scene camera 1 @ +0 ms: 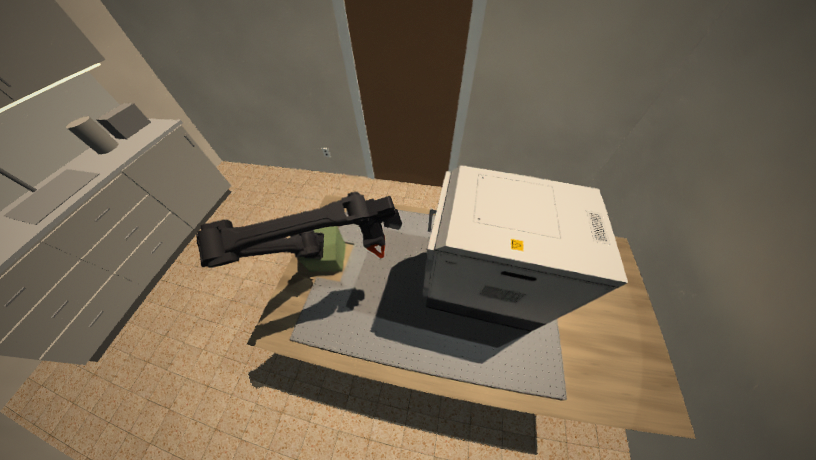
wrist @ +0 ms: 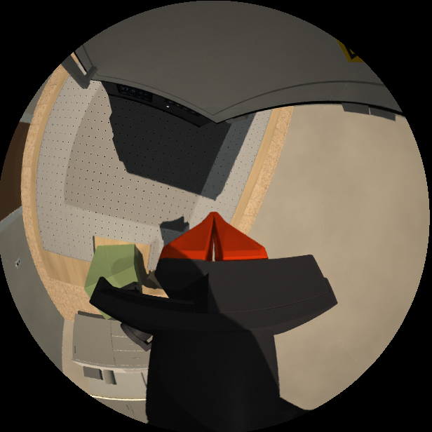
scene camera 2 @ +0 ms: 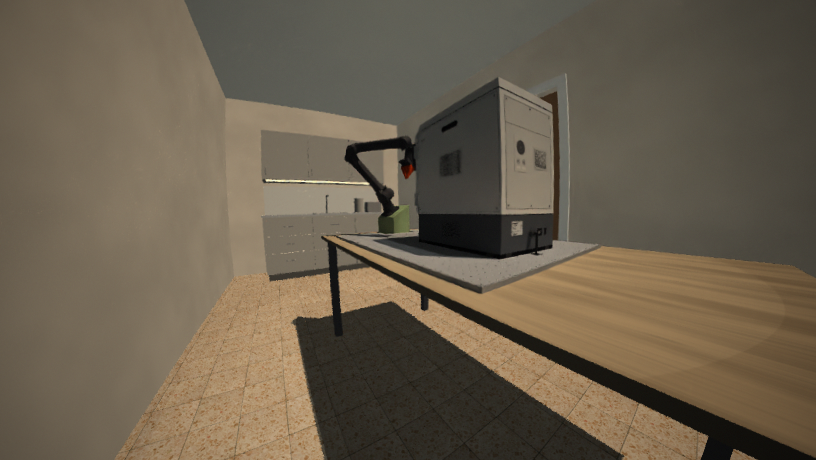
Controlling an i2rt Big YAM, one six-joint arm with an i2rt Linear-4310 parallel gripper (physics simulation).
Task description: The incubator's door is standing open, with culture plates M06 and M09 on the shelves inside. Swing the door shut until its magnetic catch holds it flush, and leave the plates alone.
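Seen in the pictures: gripper, between the fingertips: (scene camera 1: pixel 382 257) (scene camera 2: pixel 406 178); arm's base, origin of its link: (scene camera 1: pixel 314 245) (scene camera 2: pixel 390 212).
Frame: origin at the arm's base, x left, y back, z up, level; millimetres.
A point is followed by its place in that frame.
Note:
The incubator (scene camera 1: pixel 577 228) @(x -192, y -914, z 407 mm) (scene camera 2: pixel 474 188) @(x -325, y -872, z 80 mm) is a large pale box on a dark base. Its door (scene camera 1: pixel 438 212) @(x -109, y -540, z 373 mm) (wrist: pixel 210 55) lies along the front of the body, and I see no gap between them in scene camera 1; whether the catch holds cannot be told. The door's handle (scene camera 1: pixel 432 220) @(x 48, y -542, z 128 mm) (wrist: pixel 80 74) is on the far side. Plates M06 and M09 do not show. My gripper (scene camera 1: pixel 380 255) @(x -161, y -354, z 187 mm) (scene camera 2: pixel 406 176) @(x -161, y -354, z 187 mm) (wrist: pixel 213 217) has red fingertips, is shut and empty, points down, and hangs in front of the door, apart from it.
The incubator stands on a grey perforated board (scene camera 1: pixel 342 331) @(x -352, y -156, z -143 mm) (scene camera 2: pixel 457 274) @(x -566, y -969, z -142 mm) (wrist: pixel 55 200) on a wooden table (scene camera 1: pixel 617 365) @(x -498, y -1324, z -155 mm) (scene camera 2: pixel 657 308) @(x -487, y -1321, z -156 mm). The arm's green base (scene camera 1: pixel 328 254) @(x -36, y -68, z -21 mm) (scene camera 2: pixel 394 221) @(x -50, y -103, z -63 mm) (wrist: pixel 112 265) stands in front of the incubator. A counter (scene camera 1: pixel 114 211) is at the left.

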